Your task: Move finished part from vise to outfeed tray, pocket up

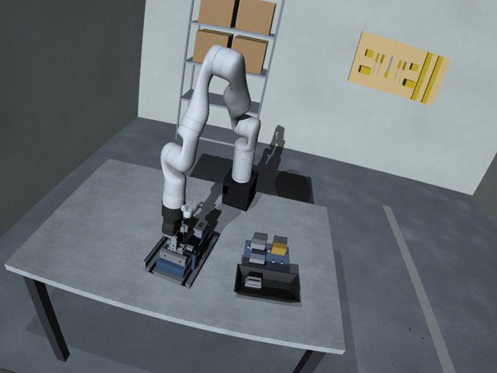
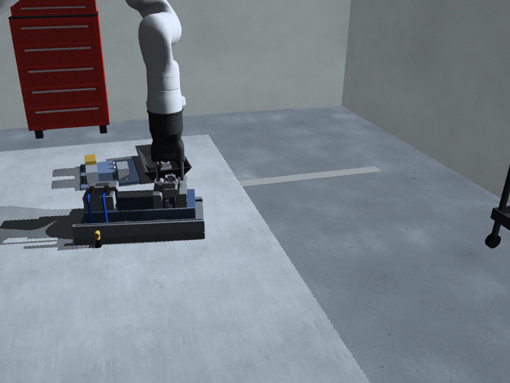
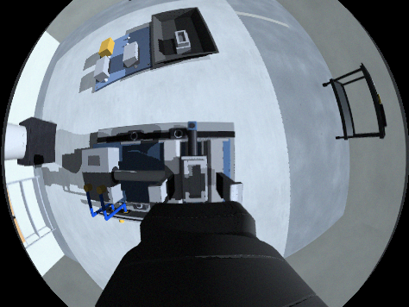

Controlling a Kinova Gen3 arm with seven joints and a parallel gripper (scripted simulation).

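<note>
The vise is 90 mm below my hand, 70 mm behind it and 10 mm to the left of it. Round my hand: blue fixture plate (340 mm to the left, 150 mm behind, 130 mm below); then yellow block (390 mm to the left, 200 mm behind, 110 mm below).
</note>
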